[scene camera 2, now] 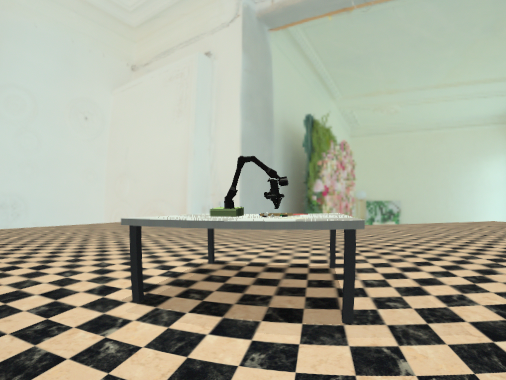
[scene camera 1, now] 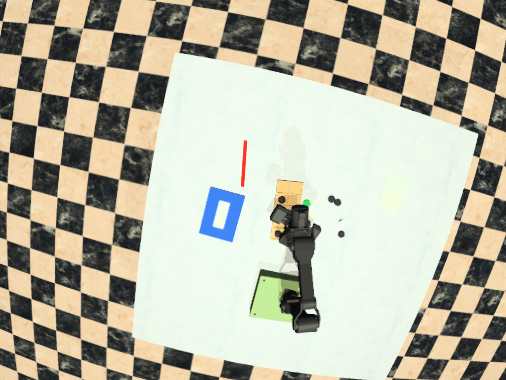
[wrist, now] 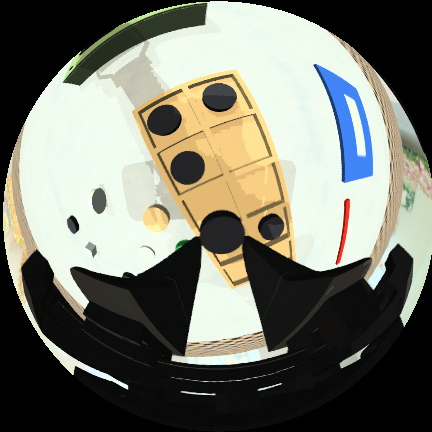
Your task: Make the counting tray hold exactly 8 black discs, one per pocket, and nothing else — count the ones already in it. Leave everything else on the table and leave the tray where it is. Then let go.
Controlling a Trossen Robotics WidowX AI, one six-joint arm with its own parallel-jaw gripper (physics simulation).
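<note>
The tan counting tray point(scene camera 1: 290, 186) point(wrist: 255, 185) has two columns of five pockets. In the wrist view black discs lie in both end pockets nearest the green base point(wrist: 164, 120) point(wrist: 219, 96), in the second left pocket point(wrist: 187, 167) and in the fourth right pocket point(wrist: 271, 226). My gripper point(scene camera 2: 277, 207) point(wrist: 221, 241) is shut on another black disc point(wrist: 222, 227), held above the left column; it hides part of the pockets below. Loose black discs lie right of the tray: one point(scene camera 1: 341, 234) point(wrist: 73, 224) alone, and two together point(scene camera 1: 331, 199) point(scene camera 1: 337, 202).
Beside the tray lie a green disc point(scene camera 1: 306, 203) point(wrist: 182, 246), a tan disc point(wrist: 156, 218), a whitish disc point(wrist: 146, 251), a small cube point(wrist: 91, 249) and a cylinder point(wrist: 99, 200). Across the tray are a blue frame point(scene camera 1: 209, 210) point(wrist: 343, 120) and a red stick point(scene camera 1: 244, 163) point(wrist: 344, 230).
</note>
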